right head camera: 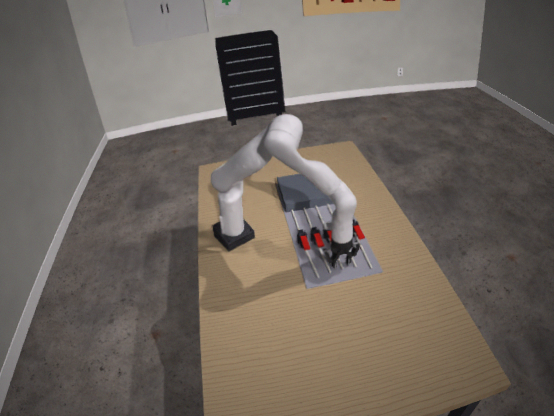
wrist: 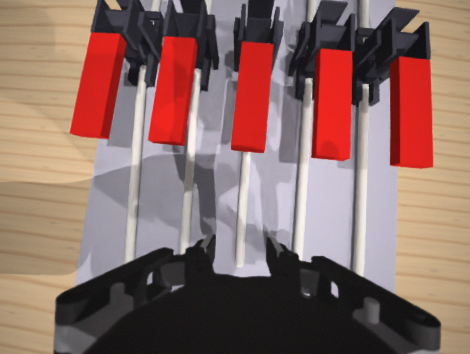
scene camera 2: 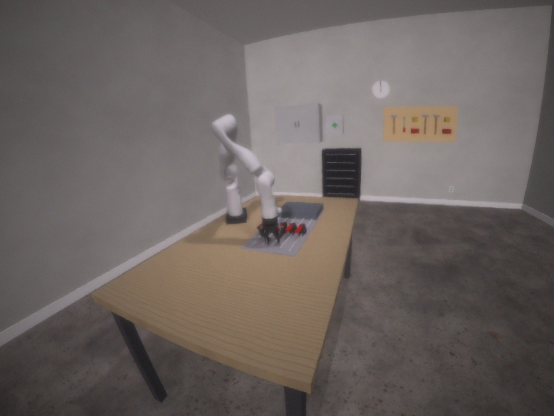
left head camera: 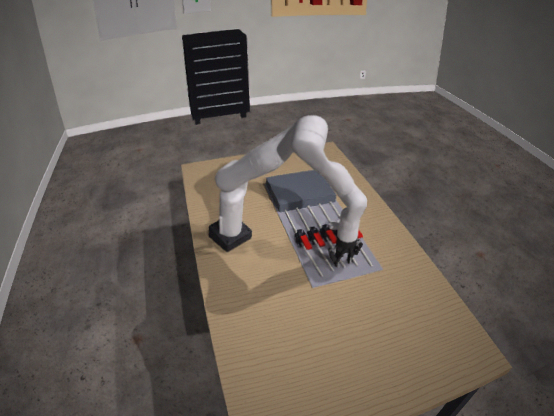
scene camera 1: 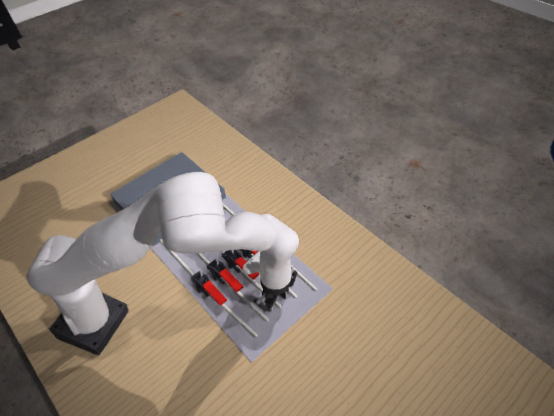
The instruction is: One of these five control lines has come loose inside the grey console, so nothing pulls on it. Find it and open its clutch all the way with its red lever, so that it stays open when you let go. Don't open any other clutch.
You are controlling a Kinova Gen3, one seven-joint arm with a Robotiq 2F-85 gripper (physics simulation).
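Where they show: gripper, fingertip midpoint: [right head camera: 341, 265] [wrist: 240, 246] [scene camera 2: 272, 244] [left head camera: 342, 264] [scene camera 1: 276, 302]; arm's base, origin of the base link: [right head camera: 233, 227] [scene camera 2: 236, 212] [left head camera: 230, 228] [scene camera 1: 89, 316].
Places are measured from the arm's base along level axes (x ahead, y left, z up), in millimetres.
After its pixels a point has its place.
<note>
The grey console [left head camera: 299, 186] @(x 340, y 273, z -10 mm) [right head camera: 299, 190] @(x 294, y 245, z -10 mm) [scene camera 1: 150, 177] @(x 326, y 367, z -10 mm) [scene camera 2: 306, 210] @(x 413, y 225, z -10 mm) lies closed at the far end of the grey plate, so its inside is hidden. In the wrist view, five pale lines run side by side, including a left outer line [wrist: 135, 165] @(x 306, y -177, z -47 mm), the middle line [wrist: 243, 200] @(x 411, y -185, z -46 mm) and a right outer line [wrist: 361, 200] @(x 515, y -160, z -47 mm). Each has a black clutch and a red lever, such as the middle lever [wrist: 252, 97] @(x 400, y -116, z 2 mm); all levers point toward the gripper. My gripper [left head camera: 343, 260] @(x 419, y -226, z -49 mm) [right head camera: 341, 262] @(x 419, y -226, z -49 mm) [scene camera 2: 273, 241] @(x 419, y -226, z -49 mm) [wrist: 240, 246] @(x 419, y -226, z -49 mm) is partly open and empty. The middle line's free end shows between its fingertips; contact cannot be told.
The grey plate [left head camera: 320, 280] @(x 315, y -291, z -54 mm) [scene camera 1: 252, 352] @(x 295, y -301, z -54 mm) [wrist: 382, 225] @(x 543, y -178, z -54 mm) lies on the wooden table [left head camera: 350, 340] @(x 356, y -572, z -57 mm) [scene camera 2: 225, 300] @(x 486, y -668, z -57 mm). The arm's black base [left head camera: 230, 235] @(x -2, y -47, z 1 mm) [scene camera 1: 90, 325] @(x 0, y -52, z 39 mm) stands beside it. Neighbouring lines run on both sides of the fingers. A black cabinet [left head camera: 217, 65] stands by the wall.
</note>
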